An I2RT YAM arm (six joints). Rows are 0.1 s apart.
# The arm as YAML. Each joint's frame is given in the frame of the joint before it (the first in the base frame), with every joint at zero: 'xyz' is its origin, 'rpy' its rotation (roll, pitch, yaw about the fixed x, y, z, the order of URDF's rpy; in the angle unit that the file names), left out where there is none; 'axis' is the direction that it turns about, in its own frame. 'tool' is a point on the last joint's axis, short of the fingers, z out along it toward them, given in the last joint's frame.
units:
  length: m
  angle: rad
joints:
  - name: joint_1
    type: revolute
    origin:
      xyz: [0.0, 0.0, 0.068]
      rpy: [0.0, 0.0, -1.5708]
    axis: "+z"
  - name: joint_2
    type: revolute
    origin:
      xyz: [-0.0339, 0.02, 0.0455]
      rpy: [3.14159, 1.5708, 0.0]
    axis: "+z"
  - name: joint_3
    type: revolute
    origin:
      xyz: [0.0, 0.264, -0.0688]
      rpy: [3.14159, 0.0, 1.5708]
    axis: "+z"
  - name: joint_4
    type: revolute
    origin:
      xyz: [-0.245, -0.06, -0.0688]
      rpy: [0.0, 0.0, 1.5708]
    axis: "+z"
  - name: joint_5
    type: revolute
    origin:
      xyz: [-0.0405, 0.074, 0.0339]
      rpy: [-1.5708, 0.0, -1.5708]
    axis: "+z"
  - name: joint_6
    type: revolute
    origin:
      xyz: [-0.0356, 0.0, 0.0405]
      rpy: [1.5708, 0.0, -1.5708]
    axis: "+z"
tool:
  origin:
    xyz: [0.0, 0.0, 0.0]
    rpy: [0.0, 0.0, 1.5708]
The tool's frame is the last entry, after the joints.
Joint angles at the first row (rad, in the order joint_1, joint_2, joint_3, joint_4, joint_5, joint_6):
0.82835, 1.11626, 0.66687, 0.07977, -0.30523, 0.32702
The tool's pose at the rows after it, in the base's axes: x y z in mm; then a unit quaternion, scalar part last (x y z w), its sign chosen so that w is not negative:
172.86 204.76 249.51 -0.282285 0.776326 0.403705 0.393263
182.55 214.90 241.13 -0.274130 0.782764 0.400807 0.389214
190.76 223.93 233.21 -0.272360 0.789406 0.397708 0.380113
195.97 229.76 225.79 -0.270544 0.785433 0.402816 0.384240
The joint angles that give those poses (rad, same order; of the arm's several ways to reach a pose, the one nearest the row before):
0.83123, 1.20389, 0.68567, 0.12731, -0.29358, 0.33103
0.83142, 1.27874, 0.70385, 0.17291, -0.28248, 0.34525
0.83142, 1.34526, 0.72690, 0.19476, -0.28303, 0.35051
0.83141, 1.39180, 0.72388, 0.26051, -0.28540, 0.35635

